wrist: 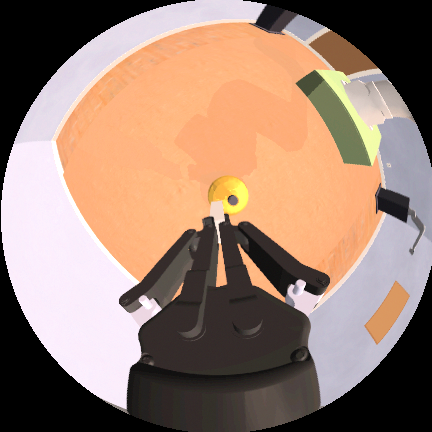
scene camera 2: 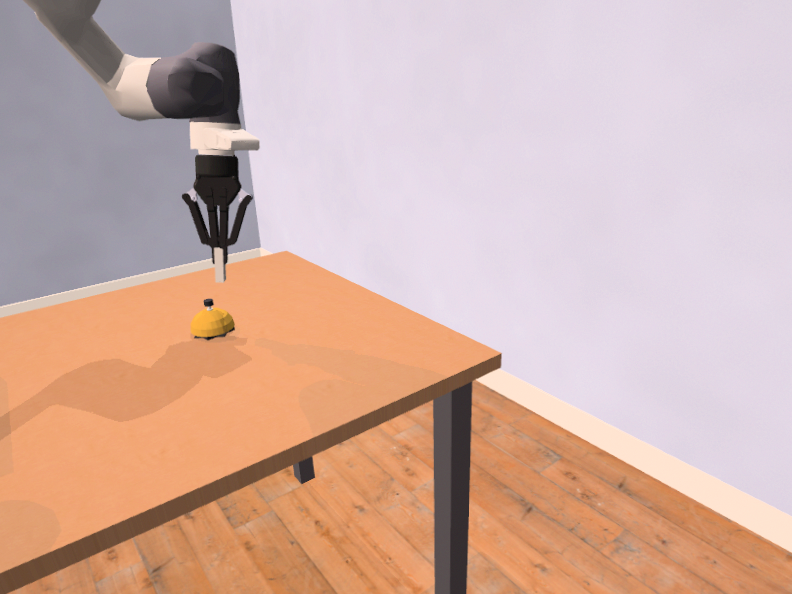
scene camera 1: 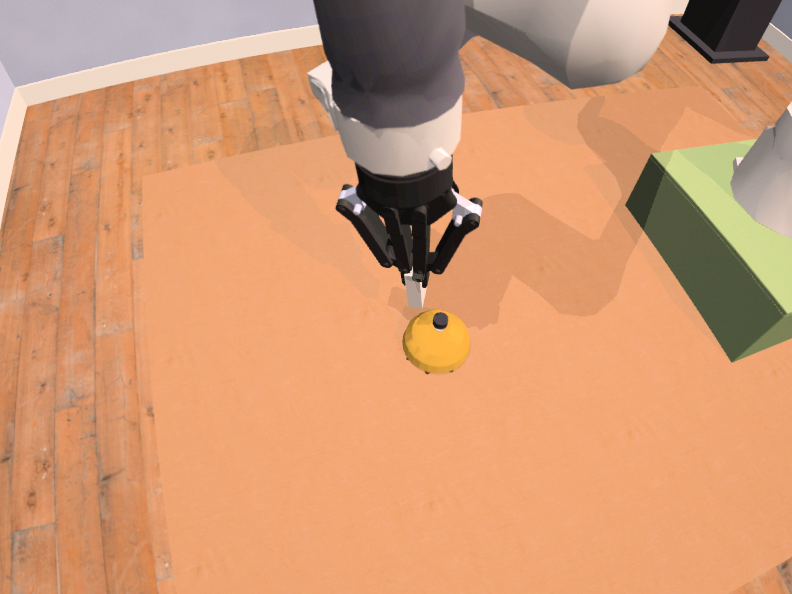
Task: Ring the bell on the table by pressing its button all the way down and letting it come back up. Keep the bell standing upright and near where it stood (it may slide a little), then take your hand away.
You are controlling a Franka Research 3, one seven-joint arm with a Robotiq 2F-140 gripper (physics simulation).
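A yellow dome bell (scene camera 1: 436, 348) (scene camera 2: 212, 323) (wrist: 222, 187) stands upright on the orange-brown table (scene camera 1: 287, 447) (scene camera 2: 223, 447). Its black button (scene camera 1: 440, 320) (scene camera 2: 208, 302) (wrist: 233, 200) sits raised on top, with a light stem showing under it in scene camera 2. My gripper (scene camera 1: 415, 294) (scene camera 2: 220, 268) (wrist: 217, 209) is shut, its pale fingertips together with nothing between them. The tips hang in the air above the level of the button, a little to one side of it, and touch neither button nor dome. In the wrist view the tips overlap the dome's lower left edge, left of the button.
A green block (scene camera 1: 690, 268) (wrist: 332, 125) bearing the pale arm base (scene camera 1: 770, 185) (wrist: 367, 102) stands at the right in scene camera 1. The table's edge and a dark leg (scene camera 2: 451, 485) show in scene camera 2. The arm's shadow lies across the table.
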